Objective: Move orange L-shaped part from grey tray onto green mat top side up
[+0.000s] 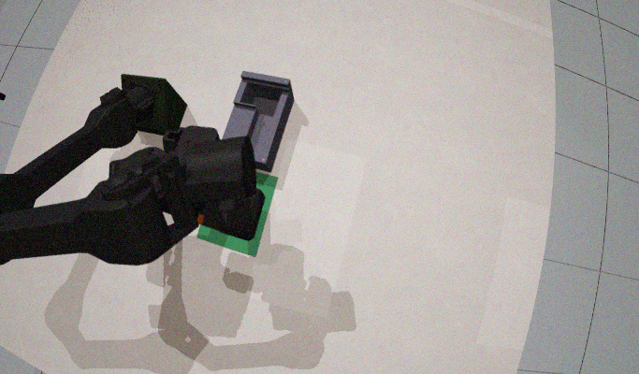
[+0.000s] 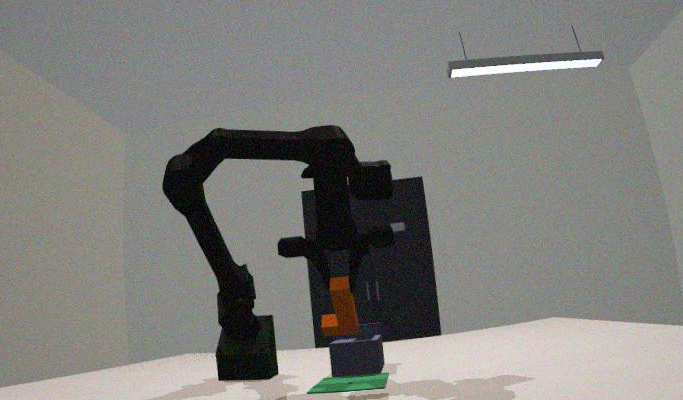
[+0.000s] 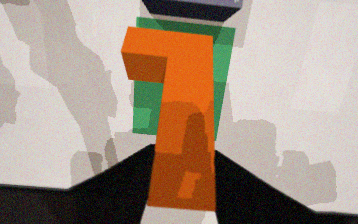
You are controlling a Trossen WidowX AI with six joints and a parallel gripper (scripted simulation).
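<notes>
Right now my gripper tip is 2 cm to the right of the green mat and 17 cm above it. Also, from my gripper tip: orange L-shaped part 2 cm behind, 3 cm to the left, 3 cm below.
</notes>
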